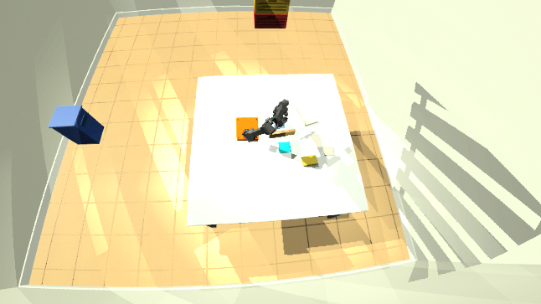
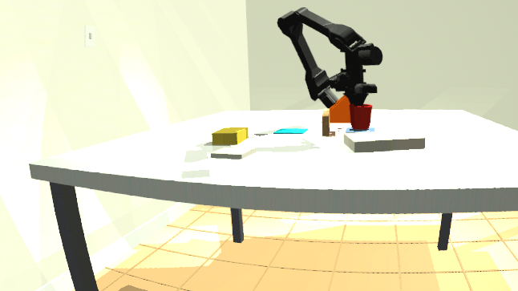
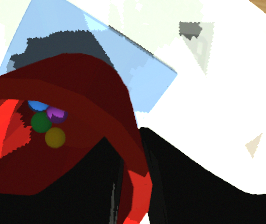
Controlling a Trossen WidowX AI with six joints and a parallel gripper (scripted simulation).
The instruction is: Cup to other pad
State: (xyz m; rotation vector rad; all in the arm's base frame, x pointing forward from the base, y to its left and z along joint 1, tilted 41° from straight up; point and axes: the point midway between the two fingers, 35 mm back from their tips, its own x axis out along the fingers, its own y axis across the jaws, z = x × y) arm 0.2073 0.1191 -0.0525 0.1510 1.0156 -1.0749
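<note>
My gripper tip is now 19 cm to the left of the cyan pad, 8 cm short of it and 5 cm above it. From my gripper tip the other things lie so: red cup 2 cm to the left, 2 cm ahead; wooden block 9 cm to the right, 5 cm ahead, 2 cm below; light blue pad 5 cm below, 3 cm ahead, 2 cm to the left.
</note>
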